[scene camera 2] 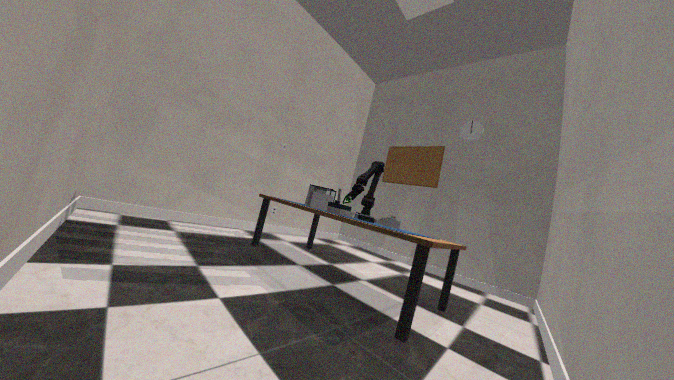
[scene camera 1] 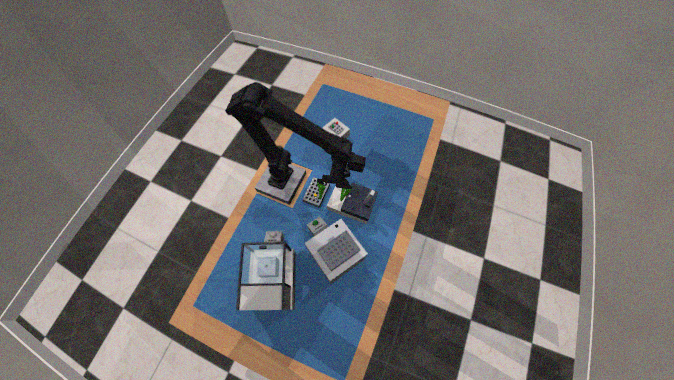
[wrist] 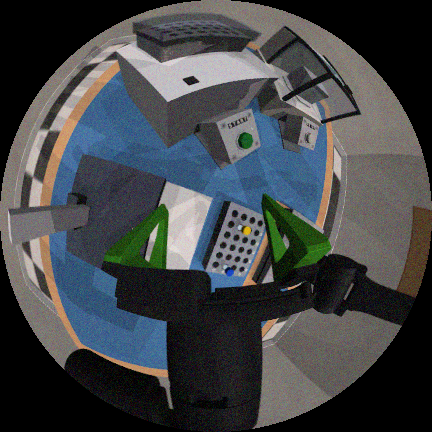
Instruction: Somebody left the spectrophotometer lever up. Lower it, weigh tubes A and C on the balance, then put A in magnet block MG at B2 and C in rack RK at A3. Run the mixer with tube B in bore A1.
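Seen in the pictures: gripper, fingertip midpoint: [scene camera 2: 344, 201] [scene camera 1: 330, 199] [wrist: 212, 202]; arm's base at its link origin: [scene camera 1: 280, 176].
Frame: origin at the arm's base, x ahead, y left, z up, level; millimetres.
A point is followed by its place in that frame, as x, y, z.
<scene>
My gripper [scene camera 1: 333, 191] @[286, -49, 78] [scene camera 2: 347, 200] @[286, -49, 78] [wrist: 212, 202] @[286, -49, 78] is open and empty, above the grey rack [scene camera 1: 310, 200] @[185, -57, -5] [wrist: 254, 218] @[175, -54, -7] and the white side of the spectrophotometer. The spectrophotometer [scene camera 1: 358, 208] @[410, -29, 45] [wrist: 117, 200] @[385, -17, 44] has a dark top part, and its grey lever [scene camera 1: 371, 196] @[448, 1, 147] [scene camera 2: 339, 194] @[445, 17, 117] [wrist: 47, 223] @[431, 13, 118] stands up. A yellow-capped tube [scene camera 1: 315, 195] @[202, -33, 18] [wrist: 246, 230] @[200, -30, 19] and a blue-capped tube [wrist: 230, 272] @[199, 45, 19] stand in the rack; their letters cannot be read. The white mixer [scene camera 1: 326, 270] @[388, -335, 99] [wrist: 220, 75] @[334, -183, 99] carries a holed grey block. The glass-walled balance [scene camera 1: 260, 297] @[216, -518, 168] [wrist: 305, 107] @[151, -338, 51] stands near it. I cannot identify magnet block MG.
A box with a green START button [scene camera 1: 315, 223] @[260, -161, 36] [wrist: 245, 140] @[258, -154, 34] stands before the mixer. A small button box [scene camera 1: 273, 234] @[111, -275, 34] [wrist: 307, 136] @[119, -271, 32] stands by the balance. A white keypad box [scene camera 1: 336, 127] @[149, 355, 33] is behind the arm. The arm's base plate [scene camera 1: 288, 193] @[76, -66, 4] sits beside the rack.
</scene>
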